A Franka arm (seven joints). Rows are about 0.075 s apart.
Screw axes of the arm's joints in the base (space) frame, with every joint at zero. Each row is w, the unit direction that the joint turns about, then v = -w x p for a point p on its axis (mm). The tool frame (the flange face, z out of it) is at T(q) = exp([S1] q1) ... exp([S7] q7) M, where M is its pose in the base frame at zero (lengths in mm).
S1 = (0, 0, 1, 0, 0, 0)
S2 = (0, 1, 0, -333, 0, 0)
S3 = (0, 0, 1, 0, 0, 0)
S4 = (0, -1, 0, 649, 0, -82.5)
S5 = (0, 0, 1, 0, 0, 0)
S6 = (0, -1, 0, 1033, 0, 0)
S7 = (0, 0, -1, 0, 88, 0)
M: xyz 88 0 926 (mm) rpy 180 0 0 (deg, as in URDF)
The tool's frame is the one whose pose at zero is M.
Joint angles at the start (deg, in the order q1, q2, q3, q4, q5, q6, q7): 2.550, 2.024, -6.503, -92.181, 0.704, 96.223, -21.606
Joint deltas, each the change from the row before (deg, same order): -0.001, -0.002, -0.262, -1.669, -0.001, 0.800, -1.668; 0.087, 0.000, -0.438, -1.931, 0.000, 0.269, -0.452; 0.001, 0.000, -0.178, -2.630, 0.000, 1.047, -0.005; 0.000, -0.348, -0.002, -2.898, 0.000, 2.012, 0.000; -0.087, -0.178, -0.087, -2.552, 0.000, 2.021, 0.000; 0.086, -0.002, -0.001, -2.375, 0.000, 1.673, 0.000; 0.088, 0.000, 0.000, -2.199, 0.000, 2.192, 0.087
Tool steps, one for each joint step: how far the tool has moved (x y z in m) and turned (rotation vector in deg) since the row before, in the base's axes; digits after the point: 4 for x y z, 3 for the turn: -0.0004, -0.0026, -0.0127, 0.003, 0.854, 1.391; -0.0021, -0.0034, -0.0157, 0.108, 1.653, 0.091; -0.0022, -0.0017, -0.0204, 0.120, 1.578, -0.192; -0.0028, -0.0001, -0.0177, 0.084, 0.536, -0.030; -0.0024, -0.0017, -0.0165, 0.044, 0.352, -0.200; -0.0026, 0.0010, -0.0172, 0.054, 0.698, 0.063; -0.0017, 0.0009, -0.0150, -0.014, 0.009, -0.024
